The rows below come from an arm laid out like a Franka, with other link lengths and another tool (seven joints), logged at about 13 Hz.
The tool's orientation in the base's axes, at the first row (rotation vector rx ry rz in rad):
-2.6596, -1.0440, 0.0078
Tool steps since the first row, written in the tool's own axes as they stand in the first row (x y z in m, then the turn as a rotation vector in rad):
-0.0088, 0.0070, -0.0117, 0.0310, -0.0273, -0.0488
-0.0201, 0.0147, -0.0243, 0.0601, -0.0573, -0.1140
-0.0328, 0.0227, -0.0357, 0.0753, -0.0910, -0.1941
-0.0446, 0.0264, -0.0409, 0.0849, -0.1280, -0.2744
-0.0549, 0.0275, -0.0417, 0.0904, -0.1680, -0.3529
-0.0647, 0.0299, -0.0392, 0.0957, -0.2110, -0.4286
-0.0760, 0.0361, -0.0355, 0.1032, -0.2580, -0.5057
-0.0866, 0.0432, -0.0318, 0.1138, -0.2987, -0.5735
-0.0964, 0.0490, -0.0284, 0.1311, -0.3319, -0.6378
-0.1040, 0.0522, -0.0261, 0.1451, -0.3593, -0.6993
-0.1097, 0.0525, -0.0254, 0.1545, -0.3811, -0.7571
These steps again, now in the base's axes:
-0.0006, -0.0138, 0.0085, 0.0100, 0.0271, 0.0570
-0.0024, -0.0300, 0.0175, 0.0185, 0.0506, 0.1304
-0.0053, -0.0470, 0.0251, 0.0159, 0.0635, 0.2176
-0.0110, -0.0588, 0.0280, 0.0070, 0.0749, 0.3053
-0.0177, -0.0666, 0.0274, -0.0072, 0.0861, 0.3917
-0.0236, -0.0742, 0.0234, -0.0238, 0.1001, 0.4762
-0.0283, -0.0851, 0.0172, -0.0412, 0.1179, 0.5633
-0.0318, -0.0962, 0.0107, -0.0532, 0.1358, 0.6402
-0.0355, -0.1059, 0.0050, -0.0556, 0.1539, 0.7123
-0.0392, -0.1126, 0.0012, -0.0569, 0.1664, 0.7799
-0.0433, -0.1164, -0.0001, -0.0583, 0.1729, 0.8420

